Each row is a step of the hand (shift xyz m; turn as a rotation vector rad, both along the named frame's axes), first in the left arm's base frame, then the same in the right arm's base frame.
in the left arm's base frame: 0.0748 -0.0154 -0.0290 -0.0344 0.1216 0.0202
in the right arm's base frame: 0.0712 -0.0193 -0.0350 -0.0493 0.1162 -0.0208
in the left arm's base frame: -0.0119 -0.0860 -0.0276 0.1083 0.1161 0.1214
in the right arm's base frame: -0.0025 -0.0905 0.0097 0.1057 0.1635 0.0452
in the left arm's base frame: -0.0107 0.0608 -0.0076 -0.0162 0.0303 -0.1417
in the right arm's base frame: -0.0209 0.0516 -0.0277 -0.0411 -0.0301 -0.1366
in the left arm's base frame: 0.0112 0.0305 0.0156 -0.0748 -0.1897 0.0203
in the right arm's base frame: 0.0085 0.0350 0.0005 -0.0410 -0.1715 0.1044
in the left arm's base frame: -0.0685 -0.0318 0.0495 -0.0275 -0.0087 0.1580
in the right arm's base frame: -0.0549 -0.0151 0.0701 -0.0025 0.0526 0.1517
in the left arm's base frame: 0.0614 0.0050 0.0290 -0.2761 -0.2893 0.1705
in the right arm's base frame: 0.0635 0.0213 0.0125 -0.2006 -0.2196 0.3170
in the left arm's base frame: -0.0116 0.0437 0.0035 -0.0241 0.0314 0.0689
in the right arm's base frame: -0.0175 0.0403 -0.0110 -0.0183 0.0541 0.0553
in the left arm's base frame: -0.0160 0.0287 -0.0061 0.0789 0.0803 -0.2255
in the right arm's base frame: -0.0209 0.0224 -0.0132 0.0319 -0.0098 -0.2498
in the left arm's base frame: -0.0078 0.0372 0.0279 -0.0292 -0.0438 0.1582
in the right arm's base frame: -0.0093 0.0444 0.0128 0.0012 0.0205 0.1655
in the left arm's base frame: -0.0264 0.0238 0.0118 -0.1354 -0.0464 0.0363
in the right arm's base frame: -0.0277 0.0242 0.0068 -0.1199 -0.0393 0.0766
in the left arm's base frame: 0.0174 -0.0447 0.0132 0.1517 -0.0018 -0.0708
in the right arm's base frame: 0.0258 -0.0341 0.0254 0.1382 -0.0171 -0.0929
